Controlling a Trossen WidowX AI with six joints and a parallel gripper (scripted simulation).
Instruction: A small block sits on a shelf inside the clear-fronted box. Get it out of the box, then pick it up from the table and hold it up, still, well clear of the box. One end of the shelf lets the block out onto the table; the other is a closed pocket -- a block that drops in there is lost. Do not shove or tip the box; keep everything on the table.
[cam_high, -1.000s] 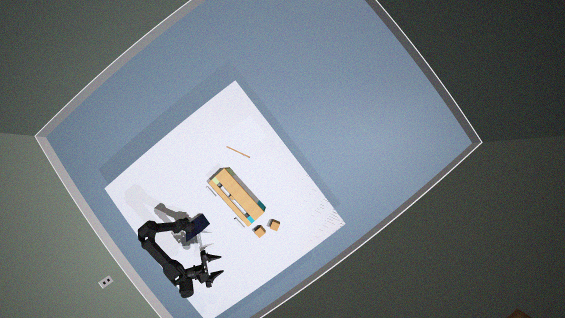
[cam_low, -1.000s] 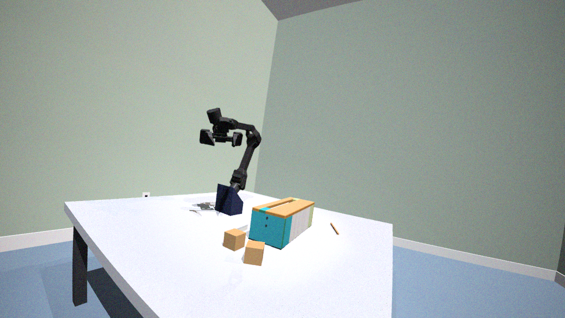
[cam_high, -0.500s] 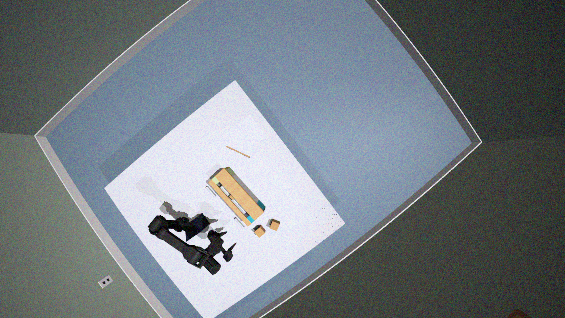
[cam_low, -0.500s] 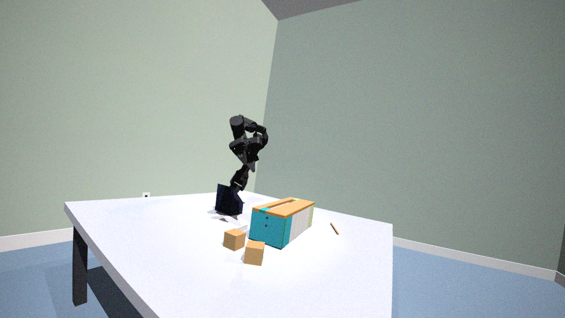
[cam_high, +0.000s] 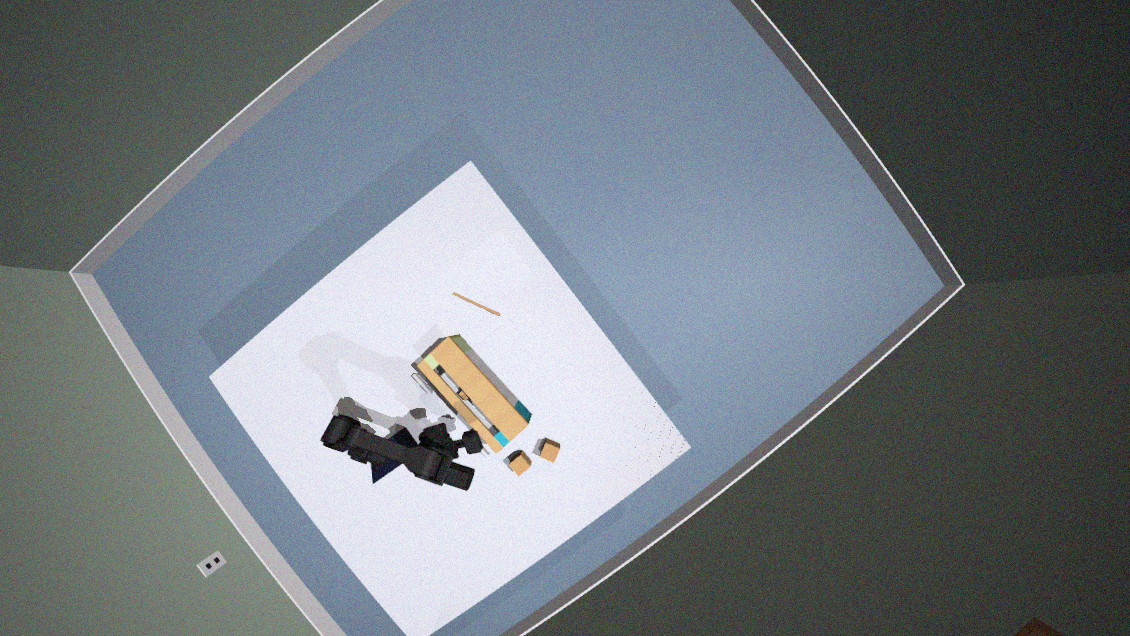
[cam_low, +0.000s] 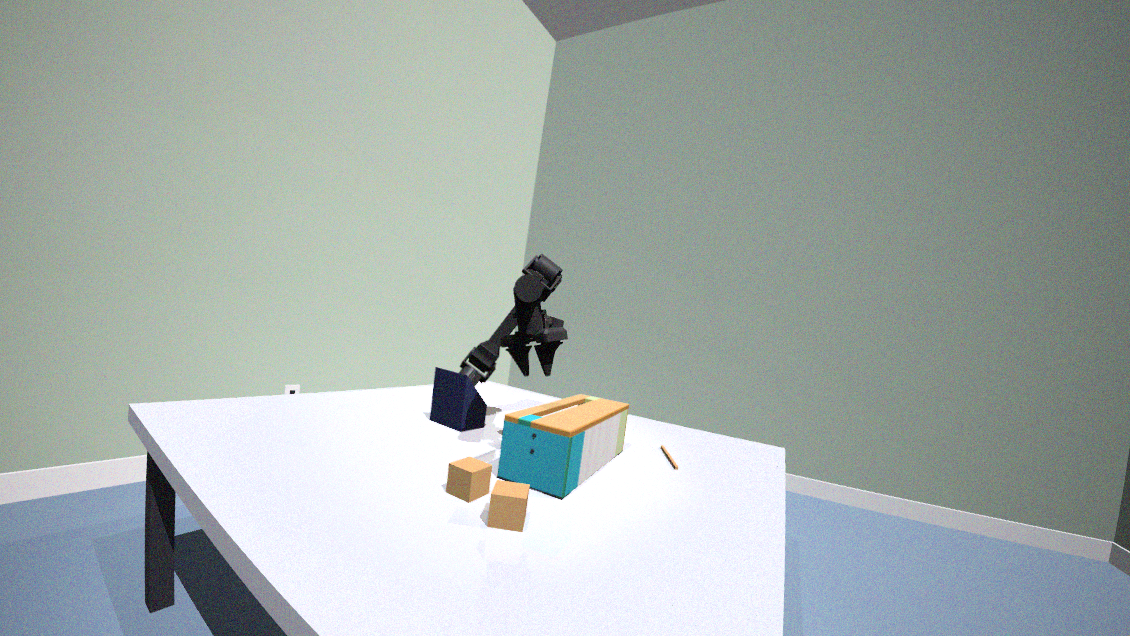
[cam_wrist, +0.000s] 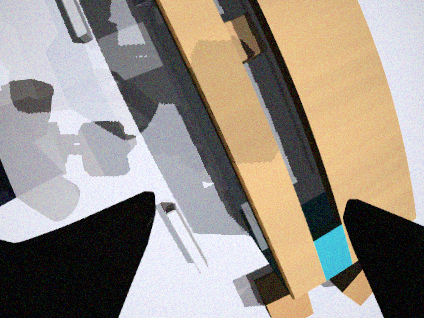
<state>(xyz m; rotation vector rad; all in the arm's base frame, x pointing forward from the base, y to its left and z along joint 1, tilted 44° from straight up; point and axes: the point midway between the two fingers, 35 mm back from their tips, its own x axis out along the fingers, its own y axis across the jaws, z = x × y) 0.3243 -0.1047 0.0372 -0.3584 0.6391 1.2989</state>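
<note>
The box is 30 mm ahead of my gripper tip, 70 mm to the left of it and 130 mm below it. The rest, counted from my gripper tip: tan block 40 mm ahead, 90 mm to the left, 110 mm below; then thin tan stick 200 mm ahead, 340 mm to the left, 190 mm below.
</note>
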